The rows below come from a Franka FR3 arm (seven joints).
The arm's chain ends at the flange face. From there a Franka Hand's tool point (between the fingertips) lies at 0.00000 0.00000 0.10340 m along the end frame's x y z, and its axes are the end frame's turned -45 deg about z.
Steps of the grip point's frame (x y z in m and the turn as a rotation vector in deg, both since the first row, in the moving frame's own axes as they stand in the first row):
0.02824, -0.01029, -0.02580, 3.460, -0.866, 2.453
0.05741, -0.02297, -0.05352, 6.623, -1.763, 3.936
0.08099, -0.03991, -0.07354, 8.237, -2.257, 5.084
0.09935, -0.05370, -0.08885, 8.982, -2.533, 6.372
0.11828, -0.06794, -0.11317, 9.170, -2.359, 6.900
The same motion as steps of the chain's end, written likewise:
0.01814, -0.02382, -0.02560, 1.834, -3.059, 2.453
0.03481, -0.05029, -0.05278, 3.437, -5.930, 3.936
0.04203, -0.07730, -0.07239, 4.228, -7.420, 5.084
0.04642, -0.09923, -0.08748, 4.560, -8.142, 6.372
0.04968, -0.12216, -0.11176, 4.816, -8.152, 6.900

